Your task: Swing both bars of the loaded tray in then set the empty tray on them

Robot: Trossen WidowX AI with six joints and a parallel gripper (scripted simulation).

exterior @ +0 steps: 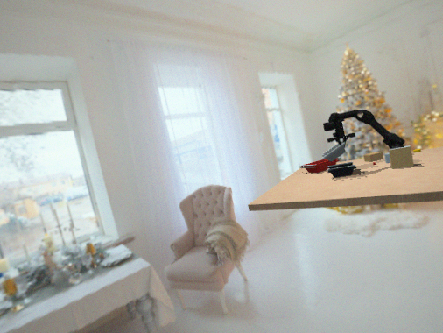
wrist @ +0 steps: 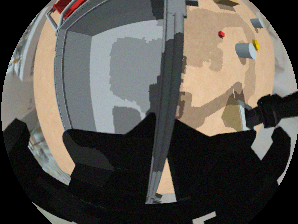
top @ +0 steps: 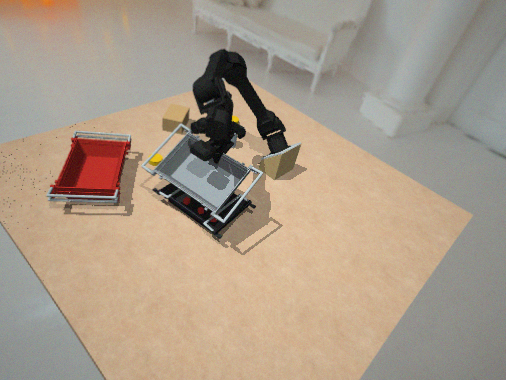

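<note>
The grey tray is 7 cm ahead of my gripper tip and 2 cm to the left of it. The rest, counted from my gripper tip: cardboard box (13 cm behind, 46 cm to the right, 15 cm below); small red block (15 cm behind, 24 cm to the right, 17 cm below).
</note>
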